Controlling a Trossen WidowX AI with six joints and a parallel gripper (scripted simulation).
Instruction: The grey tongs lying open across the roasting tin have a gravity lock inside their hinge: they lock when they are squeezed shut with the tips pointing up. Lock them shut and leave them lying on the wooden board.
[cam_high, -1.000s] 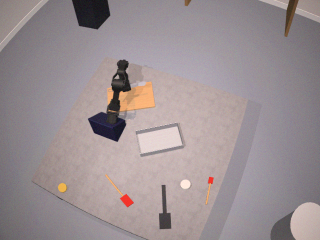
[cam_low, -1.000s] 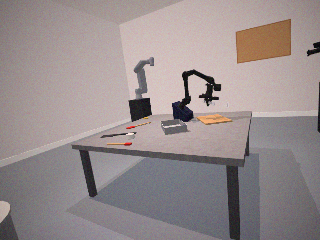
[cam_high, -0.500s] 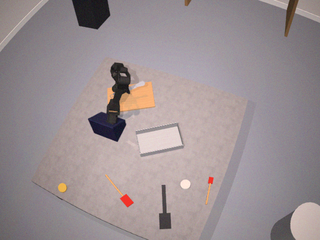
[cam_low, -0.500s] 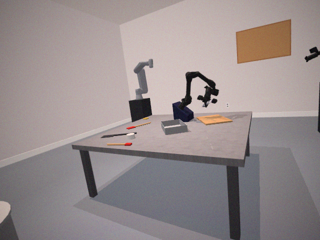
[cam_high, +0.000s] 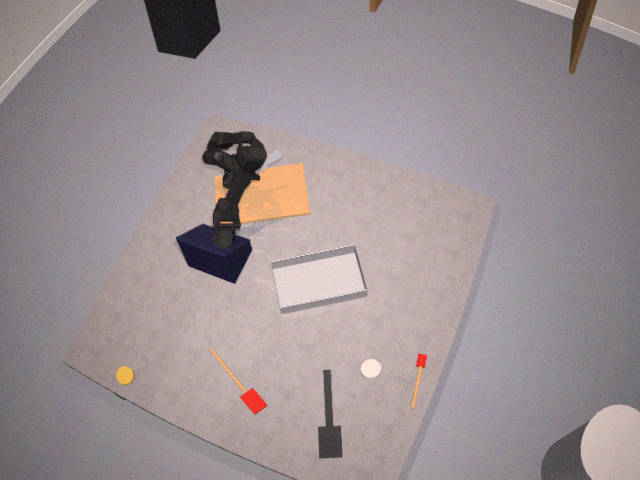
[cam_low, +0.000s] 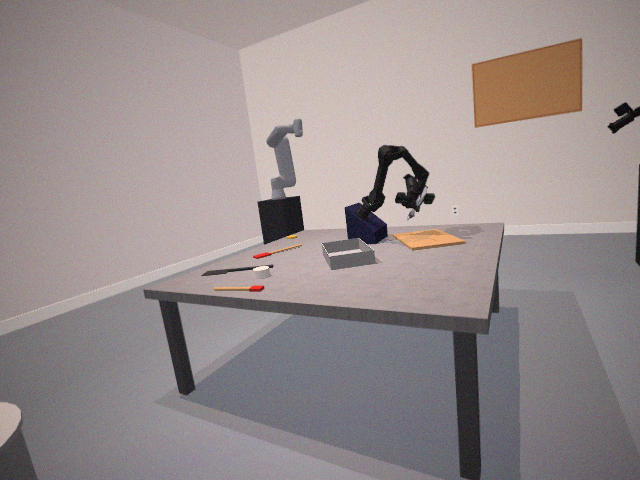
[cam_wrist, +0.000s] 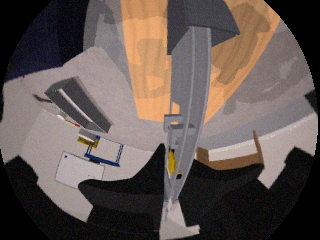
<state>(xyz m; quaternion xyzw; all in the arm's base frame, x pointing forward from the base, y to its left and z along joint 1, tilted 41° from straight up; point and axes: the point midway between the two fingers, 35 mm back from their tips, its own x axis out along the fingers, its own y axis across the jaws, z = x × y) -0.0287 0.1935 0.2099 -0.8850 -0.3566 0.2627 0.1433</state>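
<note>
Right now the wooden board is 3 cm behind my gripper tip, 2 cm to the left of it and 14 cm below it. The rest, counted from my gripper tip: white disc: 63 cm ahead, 48 cm to the right, 13 cm below; then grey roasting tin: 34 cm ahead, 24 cm to the right, 12 cm below; then red spatula: 26 cm ahead, 70 cm to the right, 14 cm below.
</note>
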